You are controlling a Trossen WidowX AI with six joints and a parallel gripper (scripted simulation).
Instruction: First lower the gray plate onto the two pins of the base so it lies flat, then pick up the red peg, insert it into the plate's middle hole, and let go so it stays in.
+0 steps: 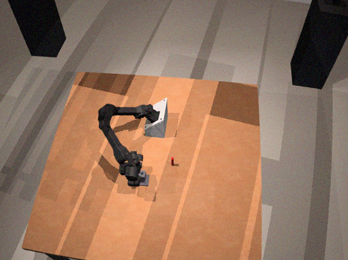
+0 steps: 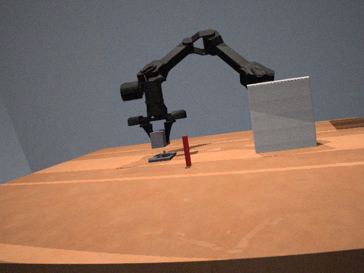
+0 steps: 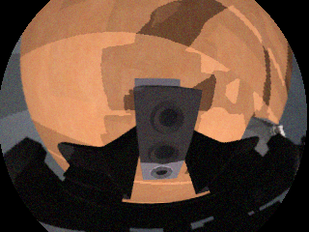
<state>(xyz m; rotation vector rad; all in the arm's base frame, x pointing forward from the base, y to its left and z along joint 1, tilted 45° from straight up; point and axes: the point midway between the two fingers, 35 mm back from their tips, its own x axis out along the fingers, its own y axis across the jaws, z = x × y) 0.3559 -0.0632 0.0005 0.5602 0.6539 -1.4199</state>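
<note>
My gripper tip is now 40 mm above the dark base. Also, from my gripper tip: gray plate (30 mm above); then red peg (130 mm behind, 180 mm to the left, 10 mm below).
</note>
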